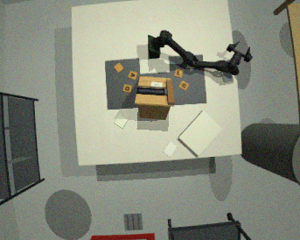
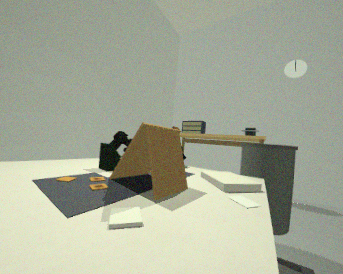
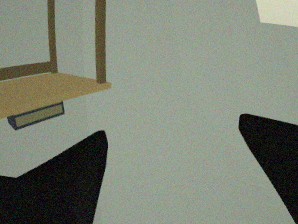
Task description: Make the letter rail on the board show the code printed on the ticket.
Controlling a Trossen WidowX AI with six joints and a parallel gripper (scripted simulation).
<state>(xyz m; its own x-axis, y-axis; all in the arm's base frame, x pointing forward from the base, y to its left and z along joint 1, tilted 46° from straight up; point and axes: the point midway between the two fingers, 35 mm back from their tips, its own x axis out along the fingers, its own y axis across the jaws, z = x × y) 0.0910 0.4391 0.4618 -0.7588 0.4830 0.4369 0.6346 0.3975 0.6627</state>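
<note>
Right now my gripper tip is 680 mm to the left of the white ticket, 220 mm short of it and 40 mm above it. The rest, counted from my gripper tip: dark mat (670 mm to the right, 140 mm below, 140 mm ahead); grey-blue card (170 mm ahead, 130 mm below, 110 mm to the right); white box (610 mm ahead, 390 mm to the right, 120 mm below).
</note>
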